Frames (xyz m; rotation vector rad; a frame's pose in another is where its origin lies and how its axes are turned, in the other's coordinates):
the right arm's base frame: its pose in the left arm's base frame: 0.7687 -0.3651 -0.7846 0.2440 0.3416 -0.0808
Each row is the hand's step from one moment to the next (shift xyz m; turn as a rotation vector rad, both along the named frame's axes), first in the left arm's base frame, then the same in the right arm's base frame.
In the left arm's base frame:
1: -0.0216 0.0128 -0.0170 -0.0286 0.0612 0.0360
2: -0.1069 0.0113 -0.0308 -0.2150 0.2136 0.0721
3: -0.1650 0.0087 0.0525 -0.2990 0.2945 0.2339
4: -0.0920 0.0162 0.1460 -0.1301 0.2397 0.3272
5: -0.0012 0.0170 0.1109 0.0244 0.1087 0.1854
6: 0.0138 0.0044 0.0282 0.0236 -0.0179 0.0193
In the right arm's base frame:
1: -0.0150 0.0060 -0.0257 -0.0414 0.0638 0.0084
2: -0.0903 -0.0087 -0.0653 -0.2345 0.1971 -0.0567
3: -0.1732 0.0004 -0.0073 -0.3716 0.3014 0.0438
4: -0.1368 0.0373 0.0997 -0.2427 0.2893 0.1970
5: -0.0396 0.0410 0.0966 -0.0444 0.1494 0.1500
6: 0.0032 0.0122 0.0291 0.0163 -0.0102 0.0297

